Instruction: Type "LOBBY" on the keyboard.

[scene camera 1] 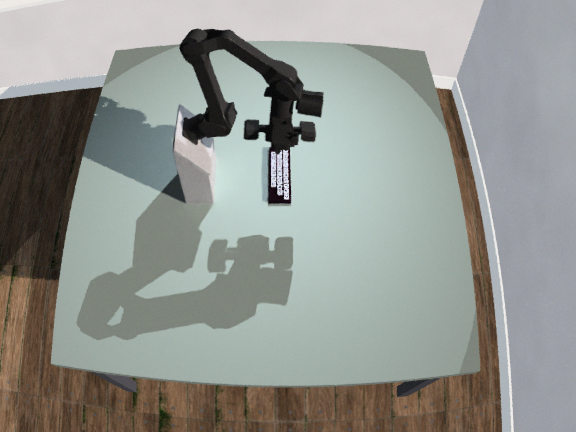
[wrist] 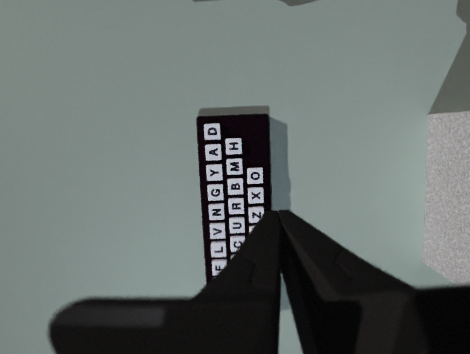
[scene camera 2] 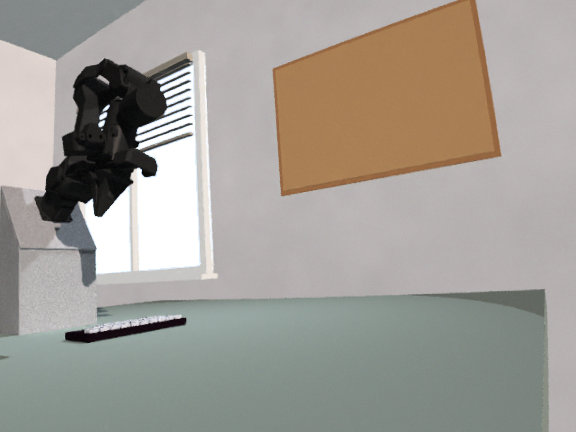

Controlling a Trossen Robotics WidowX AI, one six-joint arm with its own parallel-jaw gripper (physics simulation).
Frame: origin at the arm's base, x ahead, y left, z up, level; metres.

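Seen in the pictures: gripper, between the fingertips: point(scene camera 1: 277, 153) point(wrist: 276, 222) point(scene camera 2: 98, 216); arm's base, origin of its link: point(scene camera 1: 190, 131) point(scene camera 2: 53, 209).
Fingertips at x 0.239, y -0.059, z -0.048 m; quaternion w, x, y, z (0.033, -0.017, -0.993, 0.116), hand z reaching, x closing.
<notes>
Pixels of each thing's top centre, then the offset from my fingertips to it. Level surfaces: height alone.
- keyboard, centre of its top: point(wrist: 236, 221) point(scene camera 2: 130, 321) point(scene camera 1: 279, 172) dx +0.012, dy +0.051, dz -0.178 m
- L key, centre of its top: point(wrist: 218, 250) dx +0.032, dy +0.078, dz -0.178 m
- O key, centre of its top: point(wrist: 255, 175) dx -0.009, dy +0.010, dz -0.178 m
- B key, centre of its top: point(wrist: 235, 186) dx +0.011, dy +0.018, dz -0.178 m
- Y key, centre of its top: point(wrist: 214, 172) dx +0.029, dy +0.004, dz -0.178 m
- Z key, centre of its top: point(wrist: 256, 215) dx -0.007, dy +0.047, dz -0.178 m
- green table, height of its surface: dz -0.196 m
The keyboard point(scene camera 1: 279, 201) point(scene camera 2: 125, 330) point(wrist: 256, 137) is a dark bar with white letter keys, lying flat on the table. In the wrist view the L key point(wrist: 218, 249), O key point(wrist: 255, 176), B key point(wrist: 235, 186) and Y key point(wrist: 214, 172) show. The lower part of the keyboard is hidden behind the fingers. My gripper point(scene camera 2: 100, 214) point(wrist: 276, 222) is shut and empty. It hangs high above the keyboard, touching no key. In the wrist view its tips appear beside the Z key point(wrist: 256, 215), at the keyboard's right edge.
A pale grey angular pedestal point(scene camera 1: 196, 170) point(scene camera 2: 57, 290) point(wrist: 450, 190) carries the arm and stands beside the keyboard on the green table point(scene camera 1: 360, 250). The arm's shadow falls across the table. A window and a brown board point(scene camera 2: 385, 100) are on the wall behind.
</notes>
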